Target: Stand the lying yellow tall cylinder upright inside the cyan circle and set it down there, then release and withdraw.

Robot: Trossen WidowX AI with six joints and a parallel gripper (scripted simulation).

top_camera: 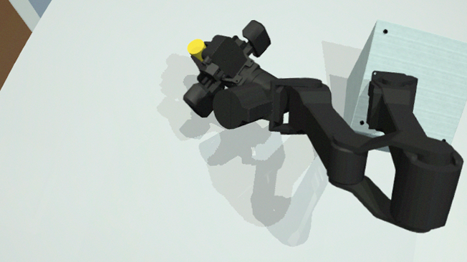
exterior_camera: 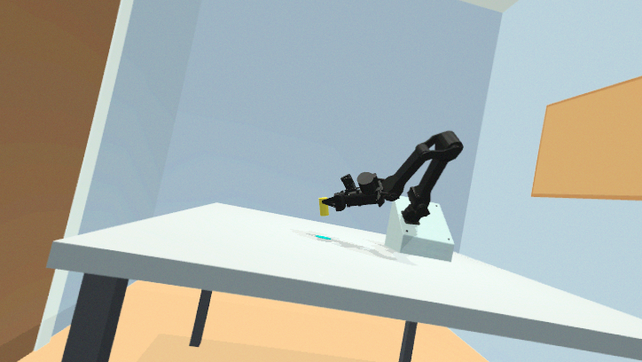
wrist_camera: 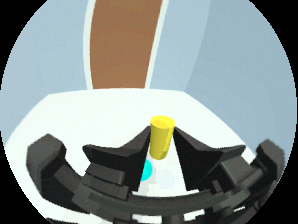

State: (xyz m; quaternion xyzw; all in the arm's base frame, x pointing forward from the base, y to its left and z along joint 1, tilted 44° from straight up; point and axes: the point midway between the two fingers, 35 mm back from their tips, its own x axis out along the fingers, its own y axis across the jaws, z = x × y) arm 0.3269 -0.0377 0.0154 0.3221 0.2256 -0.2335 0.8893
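My gripper tip is 13 cm above the cyan circle, 3 cm to the right of it and 2 cm past it. From my gripper tip the other things lie so: yellow tall cylinder (2 cm below, 1 cm behind).
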